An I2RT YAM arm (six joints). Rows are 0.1 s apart.
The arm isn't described. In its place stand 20 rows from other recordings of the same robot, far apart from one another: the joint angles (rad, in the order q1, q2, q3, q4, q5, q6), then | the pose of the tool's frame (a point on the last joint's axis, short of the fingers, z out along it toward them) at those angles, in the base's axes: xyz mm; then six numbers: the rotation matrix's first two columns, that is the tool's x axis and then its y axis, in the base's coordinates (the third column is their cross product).
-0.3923, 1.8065, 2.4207, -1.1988, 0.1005, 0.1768 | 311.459 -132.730 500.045 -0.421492 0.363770 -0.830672 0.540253 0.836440 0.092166
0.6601, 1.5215, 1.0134, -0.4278, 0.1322, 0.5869 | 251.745 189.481 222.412 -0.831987 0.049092 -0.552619 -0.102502 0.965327 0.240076
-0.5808, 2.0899, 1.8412, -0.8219, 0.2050, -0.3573 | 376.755 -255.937 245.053 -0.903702 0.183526 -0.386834 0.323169 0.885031 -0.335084
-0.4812, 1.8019, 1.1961, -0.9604, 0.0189, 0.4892 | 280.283 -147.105 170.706 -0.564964 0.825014 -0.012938 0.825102 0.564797 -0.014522
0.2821, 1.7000, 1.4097, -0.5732, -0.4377, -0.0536 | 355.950 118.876 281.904 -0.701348 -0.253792 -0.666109 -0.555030 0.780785 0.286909
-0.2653, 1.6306, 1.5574, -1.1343, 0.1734, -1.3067 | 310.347 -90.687 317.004 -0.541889 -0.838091 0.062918 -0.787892 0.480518 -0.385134
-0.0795, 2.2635, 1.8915, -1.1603, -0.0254, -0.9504 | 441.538 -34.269 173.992 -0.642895 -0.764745 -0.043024 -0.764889 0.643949 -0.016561
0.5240, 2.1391, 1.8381, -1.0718, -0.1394, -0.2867 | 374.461 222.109 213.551 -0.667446 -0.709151 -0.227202 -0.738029 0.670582 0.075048
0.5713, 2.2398, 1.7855, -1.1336, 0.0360, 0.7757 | 361.011 230.537 157.433 -0.979212 0.202421 -0.012988 0.202774 0.978501 -0.037668
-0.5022, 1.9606, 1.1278, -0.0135, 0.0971, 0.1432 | 350.768 -196.566 134.864 -0.573245 0.476852 -0.666335 0.623598 0.781415 0.022729
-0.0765, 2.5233, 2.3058, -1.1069, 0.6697, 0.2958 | 508.970 -61.176 173.413 -0.863492 0.295399 -0.408804 0.483599 0.715090 -0.504756
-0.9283, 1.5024, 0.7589, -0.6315, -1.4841, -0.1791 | 170.950 -169.221 179.608 -0.570006 0.735859 -0.365520 -0.150767 0.343639 0.926921
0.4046, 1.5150, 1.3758, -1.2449, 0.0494, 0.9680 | 254.929 107.255 294.864 -0.829051 0.539990 -0.145203 0.525954 0.841219 0.125391
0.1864, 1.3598, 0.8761, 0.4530, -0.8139, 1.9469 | 297.774 82.494 307.803 -0.771413 0.504450 0.387881 0.337063 -0.193092 0.921468
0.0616, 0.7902, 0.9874, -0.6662, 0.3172, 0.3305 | 159.280 -1.301 359.175 -0.355584 0.286981 -0.889495 0.353748 0.922219 0.156124
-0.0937, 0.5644, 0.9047, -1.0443, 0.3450, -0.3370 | 88.291 -20.390 323.467 -0.722165 -0.244679 -0.647000 0.112236 0.881506 -0.458639
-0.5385, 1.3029, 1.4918, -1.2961, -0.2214, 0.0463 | 199.840 -110.276 375.768 -0.747788 0.499320 -0.437598 0.451125 0.865701 0.216903
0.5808, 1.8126, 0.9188, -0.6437, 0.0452, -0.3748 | 240.915 156.192 106.939 -0.577353 -0.816367 -0.014447 -0.814799 0.577204 -0.054212
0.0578, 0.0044, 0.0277, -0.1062, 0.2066, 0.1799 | 108.246 -1.051 171.342 -0.054932 0.172240 -0.983522 0.159959 0.973805 0.161605
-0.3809, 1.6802, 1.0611, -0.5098, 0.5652, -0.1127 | 297.102 -139.515 188.546 -0.893053 0.255325 -0.370495 0.428857 0.732168 -0.529161
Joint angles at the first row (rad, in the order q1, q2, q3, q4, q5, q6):
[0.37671, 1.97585, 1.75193, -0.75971, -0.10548, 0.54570]
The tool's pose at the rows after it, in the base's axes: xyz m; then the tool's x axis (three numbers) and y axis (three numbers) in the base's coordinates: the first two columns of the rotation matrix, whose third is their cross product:
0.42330, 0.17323, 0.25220, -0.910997, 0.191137, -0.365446, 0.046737, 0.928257, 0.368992
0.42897, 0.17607, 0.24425, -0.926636, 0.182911, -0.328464, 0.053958, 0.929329, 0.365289
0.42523, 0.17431, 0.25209, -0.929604, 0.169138, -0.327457, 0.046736, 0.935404, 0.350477
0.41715, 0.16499, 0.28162, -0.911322, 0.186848, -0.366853, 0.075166, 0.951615, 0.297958
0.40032, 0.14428, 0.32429, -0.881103, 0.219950, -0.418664, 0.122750, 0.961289, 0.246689
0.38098, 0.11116, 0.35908, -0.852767, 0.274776, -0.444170, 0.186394, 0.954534, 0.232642
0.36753, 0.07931, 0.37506, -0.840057, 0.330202, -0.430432, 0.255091, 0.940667, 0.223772
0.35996, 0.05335, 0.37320, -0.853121, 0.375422, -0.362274, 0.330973, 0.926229, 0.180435
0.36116, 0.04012, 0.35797, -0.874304, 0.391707, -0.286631, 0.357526, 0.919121, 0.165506
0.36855, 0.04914, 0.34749, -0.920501, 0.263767, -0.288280, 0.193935, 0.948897, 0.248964
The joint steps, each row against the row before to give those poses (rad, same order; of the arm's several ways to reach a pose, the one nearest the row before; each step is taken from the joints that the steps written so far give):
[0.00039, 0.11025, 0.10718, -0.05606, -0.04081, -0.00037]
[0.00000, 0.04424, 0.04425, -0.03854, -0.01564, -0.00076]
[-0.00001, -0.01256, 0.01414, -0.03853, 0.00724, -0.01451]
[-0.00688, -0.04311, 0.05113, -0.08584, 0.07362, -0.00001]
[-0.02440, -0.07896, 0.05187, -0.10947, 0.07973, 0.00001]
[-0.05951, -0.09006, 0.01447, -0.08736, 0.02824, -0.00114]
[-0.07133, -0.05491, -0.00074, -0.07287, -0.00115, -0.00305]
[-0.06524, -0.00954, -0.00152, -0.09805, 0.00076, -0.00382]
[-0.03968, 0.01028, -0.03857, -0.02973, -0.03242, -0.01526]
[0.00992, 0.00344, -0.04615, 0.08125, -0.12589, -0.12208]

